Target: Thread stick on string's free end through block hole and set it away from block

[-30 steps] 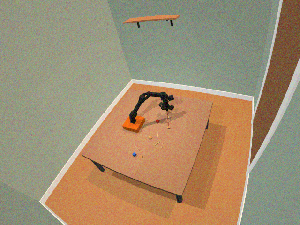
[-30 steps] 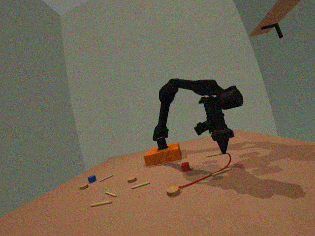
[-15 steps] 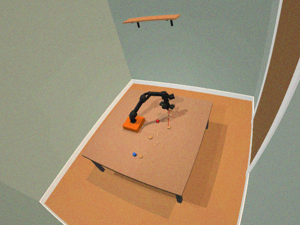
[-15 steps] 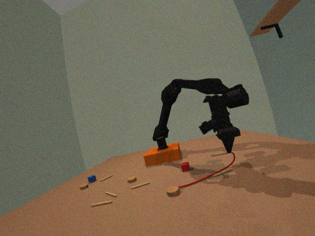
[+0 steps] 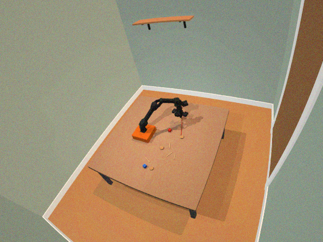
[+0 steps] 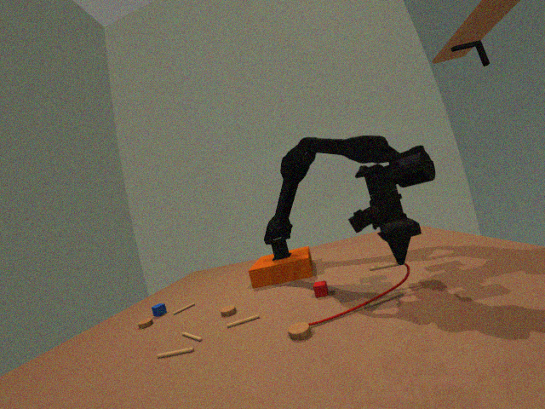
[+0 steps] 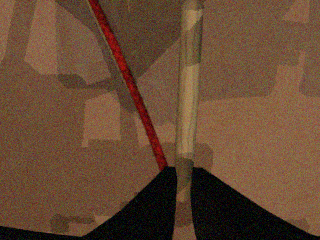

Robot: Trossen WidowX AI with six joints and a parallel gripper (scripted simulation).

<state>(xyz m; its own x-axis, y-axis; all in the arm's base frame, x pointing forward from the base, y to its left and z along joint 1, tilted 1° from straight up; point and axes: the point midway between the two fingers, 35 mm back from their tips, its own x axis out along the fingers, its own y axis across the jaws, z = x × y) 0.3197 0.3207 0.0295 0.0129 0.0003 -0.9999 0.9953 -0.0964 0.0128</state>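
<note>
Now: the red block 180 mm to the right of my gripper tip, 60 mm behind it and 40 mm below it. Round my gripper tip: thin stick (10 mm to the right); then blue cube (700 mm to the right, 80 mm behind, 40 mm below); then round wooden button (220 mm to the right, 110 mm ahead, 50 mm below).
</note>
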